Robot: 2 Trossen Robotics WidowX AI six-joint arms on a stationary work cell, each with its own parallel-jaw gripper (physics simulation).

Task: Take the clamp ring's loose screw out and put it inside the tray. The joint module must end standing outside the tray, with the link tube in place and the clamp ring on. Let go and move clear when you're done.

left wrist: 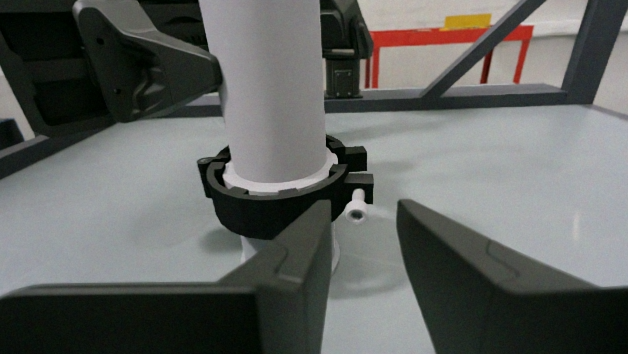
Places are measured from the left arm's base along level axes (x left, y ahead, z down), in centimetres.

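Pixels of known places: left gripper, fingertip midpoint: (363,212); right gripper, fingertip midpoint: (270,63); right arm's base at its link origin: (342,95).
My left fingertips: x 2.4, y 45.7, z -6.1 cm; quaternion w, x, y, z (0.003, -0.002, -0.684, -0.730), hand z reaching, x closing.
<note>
Ahead of a thing's pixels: the offset from my left fingertips to its top centre. "spot": to the spot under its first point. Level surfaces: height alone.
The link tube @(spot: dx +3.3, dy +4.5, dz -2.8 cm) (275,100) rises upright through the black clamp ring @(spot: dx +3.7, dy +2.8, dz +1.9 cm) (270,215) in the left wrist view. Part of the pale joint module @(dx +3.7, dy +7.2, dz +1.5 cm) (254,246) shows below the ring, behind my left finger. The light screw @(dx -0.3, dy +4.7, dz +1.6 cm) (356,210) sticks out of the ring's lower lug, its socket head facing the camera. My left gripper (363,212) is partly open and empty; the screw head shows between and beyond its fingertips. My right gripper (270,75) is shut on the link tube above the ring; one finger touches the tube's left side and the other is hidden. The tray does not show.
The pale table top @(dz +8.0 cm) (500,175) extends around the module. A dark frame rail (480,97) runs along its far edge, with a slanting brace @(spot: dx -21.4, dy +42.3, dz -0.9 cm) (482,47). A dark arm part on a mount (342,77) stands behind the tube. A red stand (410,37) is beyond the frame.
</note>
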